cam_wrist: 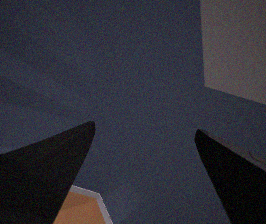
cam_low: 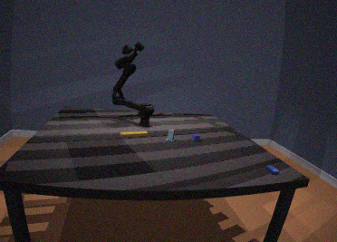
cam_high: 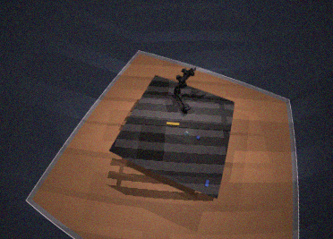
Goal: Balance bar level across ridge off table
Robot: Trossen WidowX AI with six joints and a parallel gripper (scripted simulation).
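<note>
My gripper tip is 50 cm short of the yellow bar, 2 cm to the left of it and 50 cm above it. From my gripper tip the other things lie so: blue cube 56 cm ahead, 32 cm to the left, 49 cm below.
</note>
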